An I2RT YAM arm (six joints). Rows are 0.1 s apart.
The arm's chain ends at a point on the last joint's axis. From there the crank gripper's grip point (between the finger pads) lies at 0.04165 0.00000 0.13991 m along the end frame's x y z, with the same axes.
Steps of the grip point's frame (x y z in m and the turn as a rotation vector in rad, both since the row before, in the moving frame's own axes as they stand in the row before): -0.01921 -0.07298 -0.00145 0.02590 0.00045 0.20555; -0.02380 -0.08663 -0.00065 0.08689 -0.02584 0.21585; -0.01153 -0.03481 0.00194 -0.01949 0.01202 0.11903; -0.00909 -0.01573 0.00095 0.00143 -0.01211 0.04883; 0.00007 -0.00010 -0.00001 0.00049 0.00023 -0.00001; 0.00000 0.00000 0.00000 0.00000 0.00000 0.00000; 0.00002 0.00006 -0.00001 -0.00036 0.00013 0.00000
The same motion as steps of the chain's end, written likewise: -0.01877 -0.07789 -0.00150 0.02590 0.00045 0.20555; -0.02054 -0.08306 -0.00153 0.08689 -0.02584 0.21585; -0.01275 -0.04257 0.00252 -0.01949 0.01202 0.11903; -0.00735 -0.01752 0.00045 0.00143 -0.01211 0.04883; 0.00004 -0.00003 0.00000 0.00049 0.00023 -0.00001; 0.00000 0.00000 0.00000 0.00000 0.00000 0.00000; 0.00000 0.00001 0.00000 -0.00036 0.00013 0.00000
